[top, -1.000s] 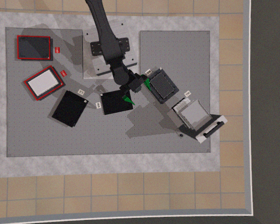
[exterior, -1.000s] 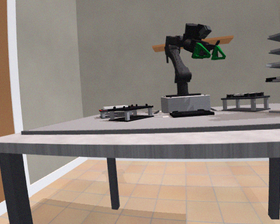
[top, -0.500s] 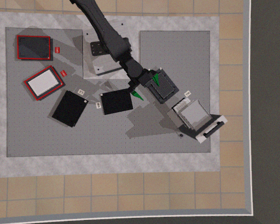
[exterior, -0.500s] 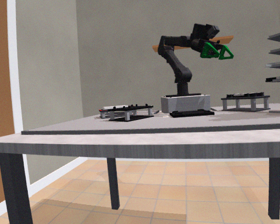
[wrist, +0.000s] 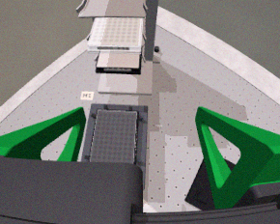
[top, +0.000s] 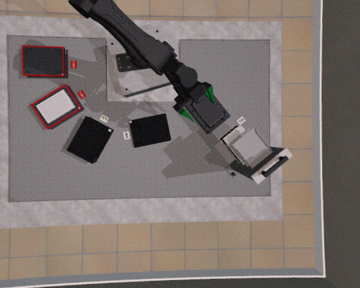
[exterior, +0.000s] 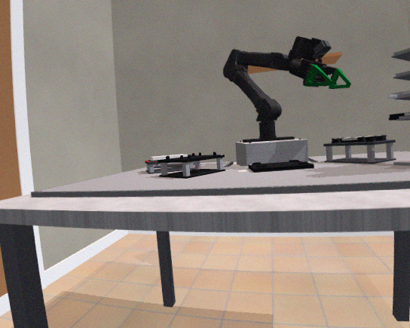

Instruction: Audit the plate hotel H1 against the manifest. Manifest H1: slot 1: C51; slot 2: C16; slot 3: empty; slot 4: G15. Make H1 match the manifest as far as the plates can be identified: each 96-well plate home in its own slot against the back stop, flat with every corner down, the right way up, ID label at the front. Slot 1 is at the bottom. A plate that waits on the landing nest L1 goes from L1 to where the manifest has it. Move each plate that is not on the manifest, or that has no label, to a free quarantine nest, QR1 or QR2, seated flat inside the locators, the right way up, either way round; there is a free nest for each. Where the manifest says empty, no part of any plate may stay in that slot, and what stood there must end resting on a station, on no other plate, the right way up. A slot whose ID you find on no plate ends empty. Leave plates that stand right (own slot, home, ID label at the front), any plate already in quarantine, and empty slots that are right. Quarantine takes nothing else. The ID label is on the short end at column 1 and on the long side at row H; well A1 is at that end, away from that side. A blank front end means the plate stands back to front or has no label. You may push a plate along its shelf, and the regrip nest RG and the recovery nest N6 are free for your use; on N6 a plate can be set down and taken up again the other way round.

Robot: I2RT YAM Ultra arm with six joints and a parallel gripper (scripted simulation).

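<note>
My gripper is now 1 cm past the regrip nest RG, 5 cm to the right of it and 18 cm above it. Also, from my hand: recovery nest N6: 4 cm ahead, 21 cm to the right, 23 cm below; then H1 tag: 5 cm ahead, 20 cm to the left, 24 cm below; then landing nest L1: 4 cm ahead, 46 cm to the right, 19 cm below.
</note>
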